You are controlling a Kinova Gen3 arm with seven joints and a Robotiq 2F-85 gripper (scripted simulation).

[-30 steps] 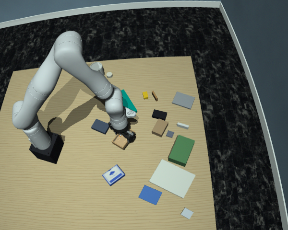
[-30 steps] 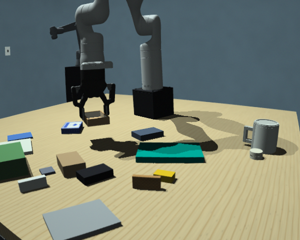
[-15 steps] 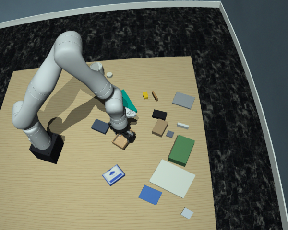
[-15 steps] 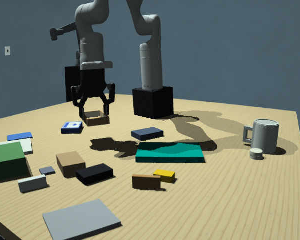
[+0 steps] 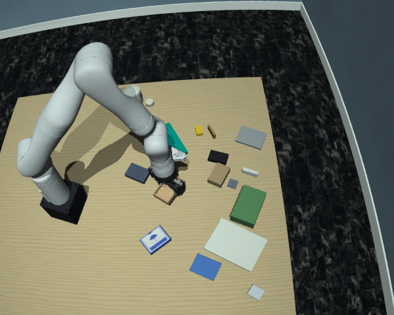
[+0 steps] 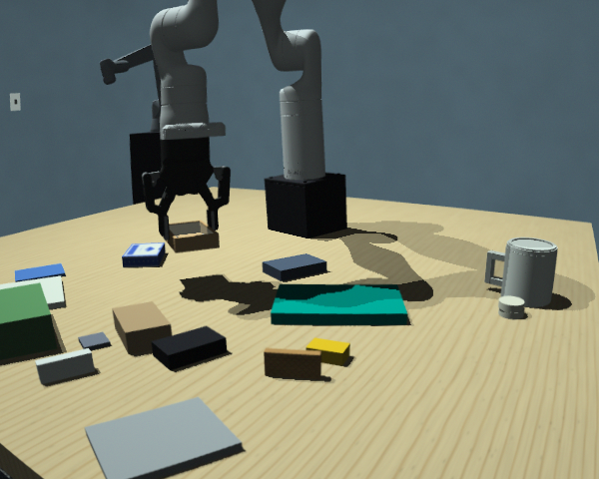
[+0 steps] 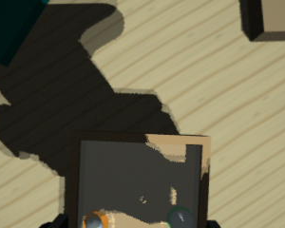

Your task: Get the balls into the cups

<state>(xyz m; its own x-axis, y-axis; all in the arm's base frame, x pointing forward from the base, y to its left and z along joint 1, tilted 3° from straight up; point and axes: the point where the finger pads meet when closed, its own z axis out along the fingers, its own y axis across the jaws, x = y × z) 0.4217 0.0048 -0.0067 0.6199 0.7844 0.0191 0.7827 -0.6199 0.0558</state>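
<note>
Right now my hand is 20 mm above the covered wooden puzzle. From my hand the other things lie so: tan block 190 mm ahead, 80 mm below, 70 mm to the left; then teal slab 250 mm to the left, 80 mm below, 10 mm behind; then dark blue block 130 mm behind, 120 mm to the left, 80 mm below.
</note>
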